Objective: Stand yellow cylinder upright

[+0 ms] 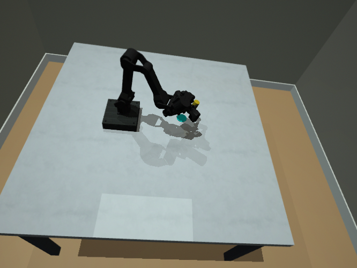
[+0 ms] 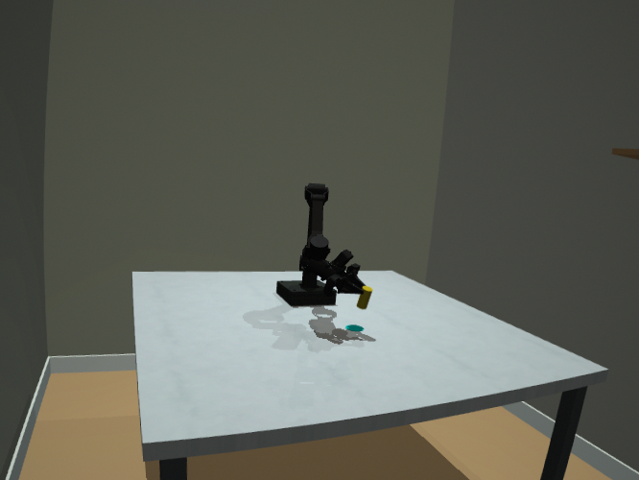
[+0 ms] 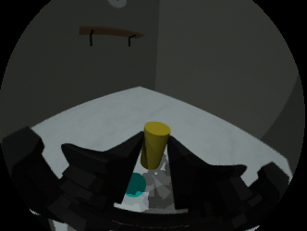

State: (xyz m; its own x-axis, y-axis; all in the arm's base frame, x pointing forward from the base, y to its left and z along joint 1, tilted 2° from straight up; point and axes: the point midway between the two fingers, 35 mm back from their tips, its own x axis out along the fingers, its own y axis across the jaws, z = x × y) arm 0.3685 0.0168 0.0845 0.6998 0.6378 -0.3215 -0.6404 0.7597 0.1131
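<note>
The cyan circle lies 140 mm below my gripper tip and 60 mm behind it. The rest, counted from my gripper tip: yellow tall cylinder 20 mm below.
</note>
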